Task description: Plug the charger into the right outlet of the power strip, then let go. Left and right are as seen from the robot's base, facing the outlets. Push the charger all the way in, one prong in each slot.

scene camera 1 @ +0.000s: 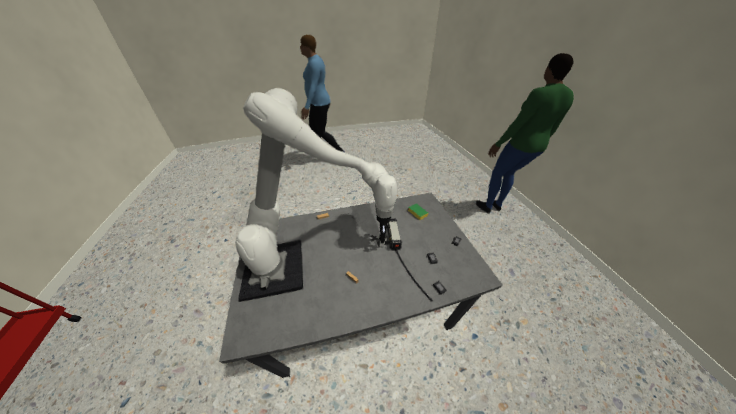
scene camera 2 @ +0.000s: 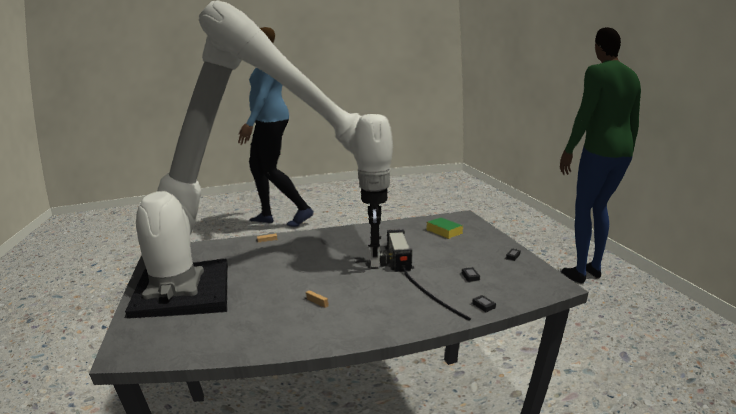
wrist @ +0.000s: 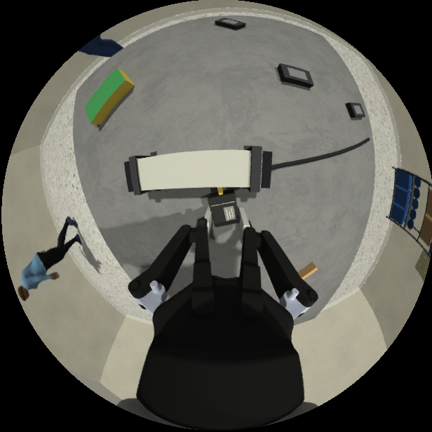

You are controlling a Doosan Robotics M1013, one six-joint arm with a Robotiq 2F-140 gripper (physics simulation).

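Places are measured from the arm's base along level axes (x ahead, y left, z up), in centimetres.
Pixels of known places: gripper, between the fingertips: [scene camera 1: 381,242] [scene camera 2: 375,262]; arm's base, origin of its link: [scene camera 1: 269,268] [scene camera 2: 174,284].
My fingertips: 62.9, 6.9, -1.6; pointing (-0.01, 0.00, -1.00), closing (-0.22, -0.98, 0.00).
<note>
For each thing: its top centre in the pictures, then the offset to it from my fingertips, as dx, dy, dz. "*": a spot on its surface instead.
- power strip, centre of its top: [scene camera 2: 399,239] [scene camera 1: 394,230] +8.4, +3.2, +5.3
- charger, centre of its top: [scene camera 2: 382,252] +2.4, +0.0, +3.0
- black cable, a spot on its surface: [scene camera 2: 436,298] [scene camera 1: 414,279] * +10.3, -26.6, +0.0
- green-yellow block, centre of its top: [scene camera 2: 444,223] [scene camera 1: 418,209] +30.5, +19.9, +2.4
The power strip [scene camera 1: 394,231] [scene camera 2: 399,244] [wrist: 195,170] stands on the table, with a cream top and black ends. Its outlet face is turned to the robot's base, and the slots are hidden. My gripper [scene camera 1: 381,243] [scene camera 2: 375,262] [wrist: 225,213] is shut on the charger, low over the table on the base side of the strip. The charger [scene camera 2: 383,256] [wrist: 223,204] is a small dark block with a pale label, before the right part of the strip. A yellow prong [wrist: 220,191] shows in a narrow gap between charger and strip. The charger looks slightly turned in the wrist view.
A black cable [scene camera 1: 411,275] [scene camera 2: 437,297] [wrist: 320,157] runs from the strip's right end. A green-yellow block [scene camera 1: 417,211] [scene camera 2: 444,227] [wrist: 110,97], several small black boxes [scene camera 1: 431,257] [scene camera 2: 470,273] [wrist: 295,75] and two orange blocks lie on the table. Two people stand beyond it.
</note>
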